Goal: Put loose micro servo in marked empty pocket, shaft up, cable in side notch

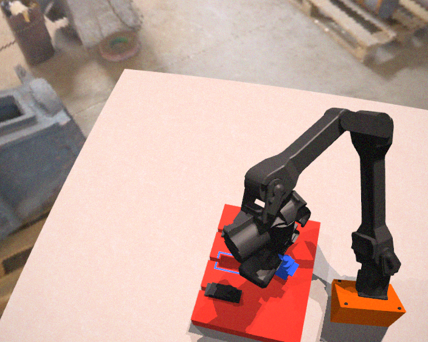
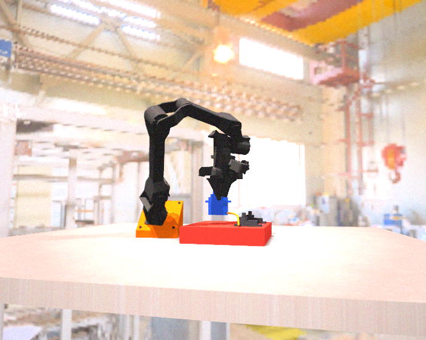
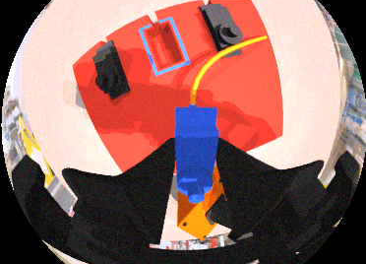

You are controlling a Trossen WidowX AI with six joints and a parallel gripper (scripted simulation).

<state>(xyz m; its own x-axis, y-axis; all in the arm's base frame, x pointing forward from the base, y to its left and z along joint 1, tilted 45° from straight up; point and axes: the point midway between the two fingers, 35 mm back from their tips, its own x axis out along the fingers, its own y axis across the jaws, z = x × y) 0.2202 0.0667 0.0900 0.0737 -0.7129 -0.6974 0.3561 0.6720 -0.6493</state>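
Now: the red deck 1 cm behind my gripper tip and 10 cm below it.
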